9 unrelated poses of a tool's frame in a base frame.
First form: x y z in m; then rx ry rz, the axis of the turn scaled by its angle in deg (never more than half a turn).
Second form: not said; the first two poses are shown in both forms.
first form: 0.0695 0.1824 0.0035 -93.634 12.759 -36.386
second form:
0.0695 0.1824 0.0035
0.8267 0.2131 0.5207
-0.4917 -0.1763 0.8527
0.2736 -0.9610 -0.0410

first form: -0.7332 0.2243 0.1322 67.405 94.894 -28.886
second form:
-0.7332 0.2243 0.1322
-0.0254 0.8753 0.4828
0.4579 0.4395 -0.7728
-0.8887 0.2014 -0.4120

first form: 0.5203 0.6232 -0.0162 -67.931 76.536 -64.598
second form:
0.5203 0.6232 -0.0162
-0.0378 -0.0805 0.9960
-0.9954 0.0908 -0.0305
-0.0880 -0.9926 -0.0835

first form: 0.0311 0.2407 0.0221 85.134 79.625 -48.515
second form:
0.0311 0.2407 0.0221
0.1321 0.9866 0.0962
0.3669 0.0415 -0.9293
-0.9208 0.1580 -0.3565

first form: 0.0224 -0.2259 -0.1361 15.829 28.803 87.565
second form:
0.0224 -0.2259 -0.1361
-0.0312 -0.8791 0.4756
0.9898 0.0391 0.1371
-0.1392 0.4750 0.8689

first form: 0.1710 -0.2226 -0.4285 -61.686 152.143 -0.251
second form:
0.1710 -0.2226 -0.4285
-0.6851 -0.6828 0.2539
-0.6836 0.7230 0.0997
-0.2516 -0.1053 -0.9621

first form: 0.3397 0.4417 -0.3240 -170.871 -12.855 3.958
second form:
0.3397 0.4417 -0.3240
0.9878 0.1452 -0.0570
0.1522 -0.9776 0.1456
-0.0346 -0.1525 -0.9877

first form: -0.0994 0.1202 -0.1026 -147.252 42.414 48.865
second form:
-0.0994 0.1202 -0.1026
0.6853 -0.5692 -0.4543
-0.3698 -0.8094 0.4563
-0.6274 -0.1447 -0.7651

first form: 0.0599 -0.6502 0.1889 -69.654 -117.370 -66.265
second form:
0.0599 -0.6502 0.1889
-0.4842 0.8749 0.0106
0.4610 0.2449 0.8530
0.7436 0.4179 -0.5219

